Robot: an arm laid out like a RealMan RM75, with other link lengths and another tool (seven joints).
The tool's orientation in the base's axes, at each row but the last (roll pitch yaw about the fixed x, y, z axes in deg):
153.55, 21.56, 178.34
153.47, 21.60, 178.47
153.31, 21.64, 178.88
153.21, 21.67, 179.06
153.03, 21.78, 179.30
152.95, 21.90, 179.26
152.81, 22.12, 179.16
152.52, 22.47, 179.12
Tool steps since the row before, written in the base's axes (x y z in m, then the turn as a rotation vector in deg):
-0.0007, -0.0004, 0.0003, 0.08, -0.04, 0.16
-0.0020, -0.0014, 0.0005, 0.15, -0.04, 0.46
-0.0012, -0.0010, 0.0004, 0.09, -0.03, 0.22
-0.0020, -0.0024, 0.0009, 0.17, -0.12, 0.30
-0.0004, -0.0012, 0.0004, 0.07, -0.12, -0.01
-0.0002, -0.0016, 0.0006, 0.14, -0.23, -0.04
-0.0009, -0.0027, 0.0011, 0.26, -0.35, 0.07
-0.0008, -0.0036, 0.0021, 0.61, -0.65, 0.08
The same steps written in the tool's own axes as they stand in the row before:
0.0005, -0.0001, -0.0007, -0.13, 0.02, -0.12
0.0016, -0.0008, -0.0017, -0.31, 0.13, -0.35
0.0009, -0.0006, -0.0012, -0.17, 0.05, -0.17
0.0015, -0.0015, -0.0025, -0.27, -0.01, -0.25
0.0002, -0.0008, -0.0010, -0.06, -0.12, -0.02
-0.0001, -0.0011, -0.0013, -0.12, -0.24, -0.02
0.0004, -0.0018, -0.0024, -0.27, -0.32, -0.13
-0.0001, -0.0022, -0.0036, -0.60, -0.64, -0.15

